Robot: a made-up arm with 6 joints.
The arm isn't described. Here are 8 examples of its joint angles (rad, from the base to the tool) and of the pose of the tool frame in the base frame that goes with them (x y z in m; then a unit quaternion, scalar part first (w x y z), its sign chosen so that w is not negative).
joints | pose
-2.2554 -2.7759 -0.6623 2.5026 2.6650 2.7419 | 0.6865 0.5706 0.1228 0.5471 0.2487 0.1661 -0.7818
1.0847 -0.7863 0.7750 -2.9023 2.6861 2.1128 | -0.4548 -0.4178 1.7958 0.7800 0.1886 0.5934 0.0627
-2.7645 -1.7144 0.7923 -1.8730 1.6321 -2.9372 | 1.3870 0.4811 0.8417 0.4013 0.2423 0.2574 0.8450
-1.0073 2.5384 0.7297 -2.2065 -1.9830 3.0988 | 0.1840 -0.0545 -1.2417 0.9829 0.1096 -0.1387 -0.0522
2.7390 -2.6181 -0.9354 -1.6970 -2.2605 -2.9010 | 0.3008 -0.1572 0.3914 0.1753 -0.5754 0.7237 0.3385
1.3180 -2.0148 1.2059 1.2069 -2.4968 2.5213 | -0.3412 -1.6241 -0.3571 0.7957 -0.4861 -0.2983 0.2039
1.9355 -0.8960 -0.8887 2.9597 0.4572 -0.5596 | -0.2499 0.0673 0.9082 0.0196 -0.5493 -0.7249 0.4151
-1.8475 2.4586 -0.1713 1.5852 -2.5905 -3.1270 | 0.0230 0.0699 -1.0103 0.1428 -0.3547 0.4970 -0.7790
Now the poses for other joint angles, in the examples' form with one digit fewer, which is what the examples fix.
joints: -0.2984 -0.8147 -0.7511 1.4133 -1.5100 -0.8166
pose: 0.167 -0.086 1.183 0.605 -0.151 0.305 -0.720
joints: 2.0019 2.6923 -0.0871 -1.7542 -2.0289 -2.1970
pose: 0.167 -0.456 -0.626 0.030 0.005 0.111 0.993
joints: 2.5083 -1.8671 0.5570 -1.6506 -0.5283 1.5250
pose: 1.097 -0.826 0.759 0.037 -0.789 0.493 -0.364
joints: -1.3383 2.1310 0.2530 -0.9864 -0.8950 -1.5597
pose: -0.037 -0.356 -0.948 0.616 -0.606 -0.105 0.491
